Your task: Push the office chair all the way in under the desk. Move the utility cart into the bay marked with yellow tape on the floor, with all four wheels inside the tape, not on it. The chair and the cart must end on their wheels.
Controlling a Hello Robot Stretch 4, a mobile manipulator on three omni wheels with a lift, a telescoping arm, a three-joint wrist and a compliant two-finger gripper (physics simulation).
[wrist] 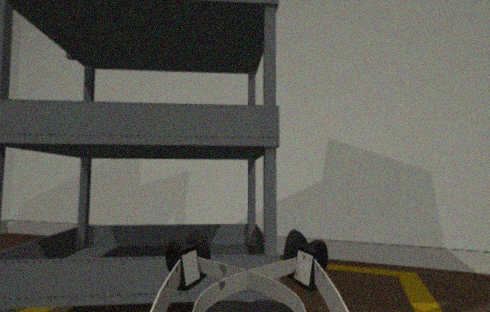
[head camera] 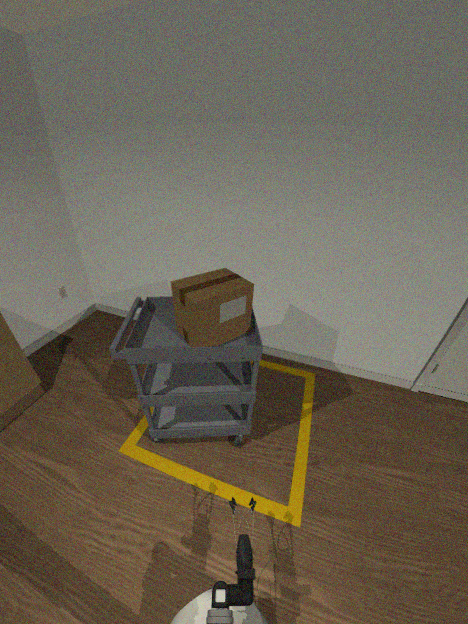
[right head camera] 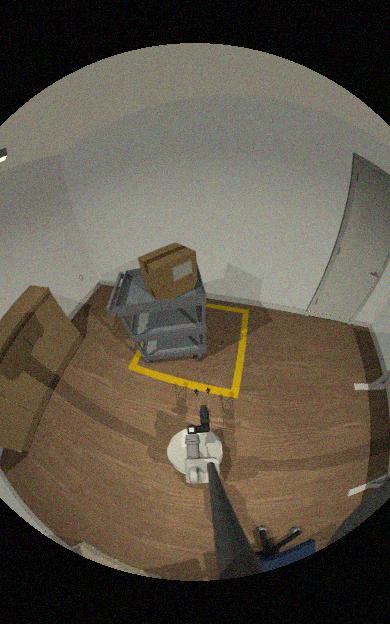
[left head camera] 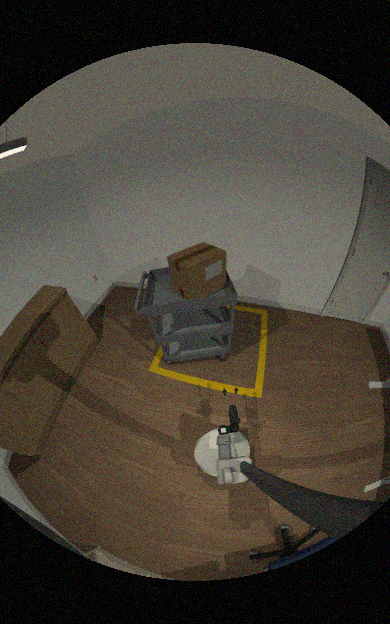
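The grey utility cart stands upright, over the left part of the yellow tape bay. Its front right wheel is inside the tape; its front left wheel is close to the left strip. The rear wheels are hidden. My gripper is open and empty, over the front strip, apart from the cart. Part of the office chair, blue with a dark base, shows at the lower right of both side head views. The desk is not identifiable.
A cardboard box sits on the cart's top tray. A large brown block stands at the left. A wall rises behind the bay, with a door at the right.
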